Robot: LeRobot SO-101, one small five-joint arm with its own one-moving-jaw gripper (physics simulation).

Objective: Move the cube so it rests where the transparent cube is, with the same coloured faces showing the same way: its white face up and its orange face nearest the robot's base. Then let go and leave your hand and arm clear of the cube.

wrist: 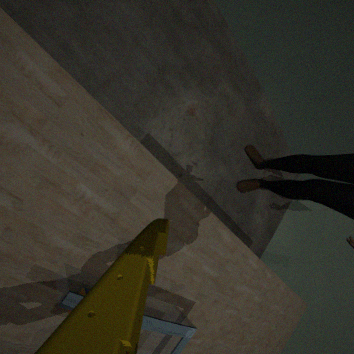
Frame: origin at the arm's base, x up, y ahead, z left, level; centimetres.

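Seen in the pictures: end effector, tool point: [167, 232].
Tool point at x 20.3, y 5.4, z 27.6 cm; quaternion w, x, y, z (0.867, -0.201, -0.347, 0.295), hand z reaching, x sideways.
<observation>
Pixels of each thing's top centre, then the offset from my tool point to it. "spot": a spot on its surface instead. Level surfaces: height alone.
- wooden table top, its level: dx -20.3 cm
- small orange patch, surface spot: [83, 290] spot: dx -15.5, dy +7.9, dz -11.3 cm
- blue-grey rim, surface spot: [172, 327] spot: dx -14.3, dy +23.8, dz -12.1 cm
My gripper [161, 227] is fully open: one yellow notched jaw reaches up from the bottom left, and the moving jaw is out of the picture. Nothing is held against the jaw. It hangs over the wooden table top [75, 190], with its tip pointing toward the table's far edge. A small orange patch [83, 290] shows beside the left side of the jaw, partly hidden; I cannot tell what it belongs to. Neither the cube nor the transparent cube can be made out in this dim view.
A blue-grey rim [172, 327] of a tray or frame lies at the bottom, partly behind the jaw. Shadows of the arm fall across the table. Beyond the table's edge are a dark grey floor [200, 120] and a standing person's legs [310, 167] at the right.
</observation>
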